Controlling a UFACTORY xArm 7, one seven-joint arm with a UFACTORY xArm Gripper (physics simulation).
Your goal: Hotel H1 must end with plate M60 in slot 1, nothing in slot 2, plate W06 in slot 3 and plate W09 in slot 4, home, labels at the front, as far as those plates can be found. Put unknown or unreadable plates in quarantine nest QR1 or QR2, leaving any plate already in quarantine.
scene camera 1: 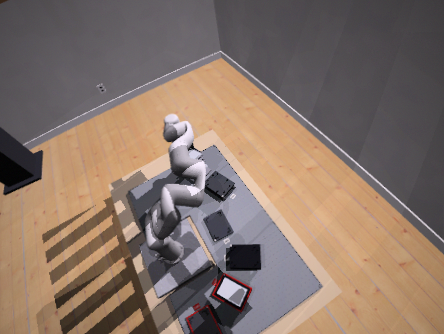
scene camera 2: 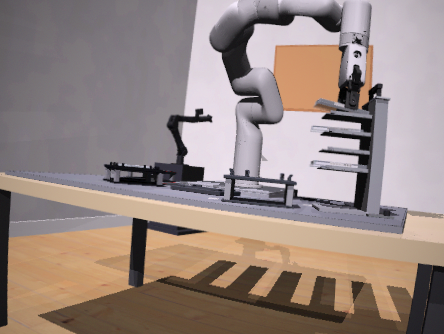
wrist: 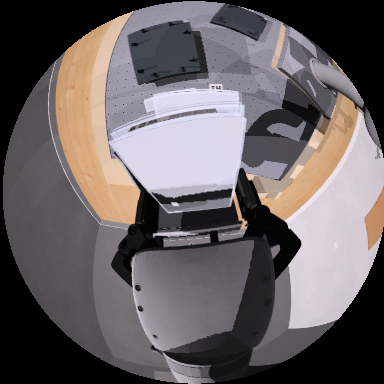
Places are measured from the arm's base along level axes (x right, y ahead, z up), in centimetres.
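Pixels of known places: gripper, fingertip midpoint: (scene camera 2: pixel 346 111) (wrist: pixel 192 184); arm's base, link origin: (scene camera 1: pixel 173 252) (scene camera 2: pixel 244 186).
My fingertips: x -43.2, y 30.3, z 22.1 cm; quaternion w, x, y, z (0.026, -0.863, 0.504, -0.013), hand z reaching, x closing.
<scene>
For each thing: its top centre in the pictures, then the offset to it from my fingertips. "pt": a spot on its surface instead.
- bare shelf, surface spot: (scene camera 2: pixel 345 150) pt dx -2.3, dy +6.4, dz -10.0 cm
- white plate, top centre: (scene camera 1: pixel 231 291) dx +75.4, dy -8.4, dz -18.6 cm
- second red-rimmed nest, top centre: (scene camera 2: pixel 151 168) (scene camera 1: pixel 204 328) dx +84.4, dy -27.0, dz -19.5 cm
- raised black nest, top centre: (wrist: pixel 159 44) (scene camera 2: pixel 261 171) (scene camera 1: pixel 218 182) dx +16.5, dy +10.6, dz -16.5 cm
- flat dark nest, top centre: (scene camera 2: pixel 206 186) (scene camera 1: pixel 218 224) dx +39.2, dy -0.5, dz -22.3 cm
My gripper (scene camera 2: pixel 351 104) (wrist: pixel 192 184) is shut on a pale plate (scene camera 2: pixel 327 104) (wrist: pixel 185 155) at the top shelf of hotel H1 (scene camera 2: pixel 378 155). The plate is tilted, its outer end higher than the shelf below it. In the wrist view its front label is upside down and partly shaded, and appears to read W09. Below it, a pale plate (scene camera 2: pixel 320 129) lies in slot 3 and another pale plate (scene camera 2: pixel 320 163) lies in slot 1; their labels are unreadable here. Slot 2 shows a bare shelf (scene camera 2: pixel 345 150). A white plate (scene camera 1: pixel 232 290) lies in a red-rimmed nest (scene camera 1: pixel 239 281).
A second red-rimmed nest (scene camera 1: pixel 202 321) is at the bottom edge of scene view 1. A raised black nest (scene camera 1: pixel 220 184) (scene camera 2: pixel 259 177) (wrist: pixel 162 51) stands near the hotel. A flat dark nest (scene camera 1: pixel 218 225) (wrist: pixel 240 21) and another black nest (scene camera 1: pixel 244 257) follow along the mat.
</scene>
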